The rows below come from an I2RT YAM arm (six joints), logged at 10 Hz.
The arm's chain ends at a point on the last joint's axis. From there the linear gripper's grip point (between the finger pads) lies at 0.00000 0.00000 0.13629 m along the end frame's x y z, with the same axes.
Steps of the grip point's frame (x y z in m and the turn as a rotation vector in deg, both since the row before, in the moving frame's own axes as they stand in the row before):
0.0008 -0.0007 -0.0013 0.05 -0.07 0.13
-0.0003 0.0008 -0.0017 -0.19 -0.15 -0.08
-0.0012 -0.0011 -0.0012 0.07 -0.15 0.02
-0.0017 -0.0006 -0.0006 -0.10 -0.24 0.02
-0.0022 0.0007 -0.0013 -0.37 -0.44 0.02
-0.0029 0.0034 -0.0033 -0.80 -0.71 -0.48
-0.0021 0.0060 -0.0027 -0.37 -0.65 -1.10
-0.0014 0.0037 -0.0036 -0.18 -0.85 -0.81
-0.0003 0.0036 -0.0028 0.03 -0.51 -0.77
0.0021 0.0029 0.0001 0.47 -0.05 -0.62
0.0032 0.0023 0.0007 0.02 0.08 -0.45
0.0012 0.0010 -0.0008 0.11 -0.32 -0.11
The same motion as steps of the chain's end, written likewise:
0.0010 -0.0006 -0.0013 0.05 -0.07 0.13
0.0001 0.0003 -0.0017 -0.19 -0.15 -0.08
-0.0008 -0.0009 -0.0012 0.07 -0.15 0.02
-0.0011 -0.0008 -0.0006 -0.10 -0.24 0.02
-0.0012 -0.0002 -0.0013 -0.37 -0.44 0.02
-0.0012 0.0015 -0.0033 -0.80 -0.71 -0.48
-0.0006 0.0051 -0.0027 -0.37 -0.65 -1.10
0.0006 0.0033 -0.0036 -0.18 -0.85 -0.81
0.0009 0.0037 -0.0028 0.03 -0.51 -0.77
0.0022 0.0040 0.0001 0.47 -0.05 -0.62
0.0030 0.0023 0.0007 0.02 0.08 -0.45
0.0020 0.0013 -0.0008 0.11 -0.32 -0.11

